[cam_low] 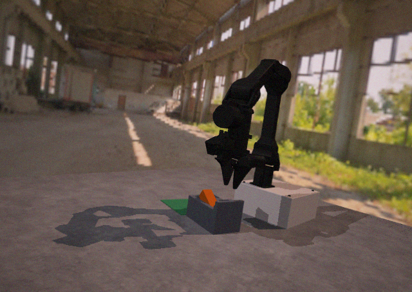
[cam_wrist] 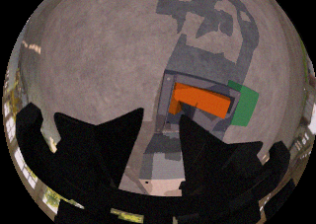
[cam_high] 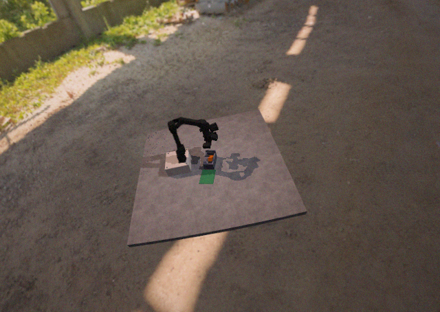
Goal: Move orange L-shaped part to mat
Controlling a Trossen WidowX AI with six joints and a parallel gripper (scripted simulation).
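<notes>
My gripper tip is 2 cm past the orange L-shaped part, 5 cm to the left of it and 9 cm above it. From my gripper tip the other things lie so: green mat (5 cm behind, 22 cm to the right, 14 cm below).
</notes>
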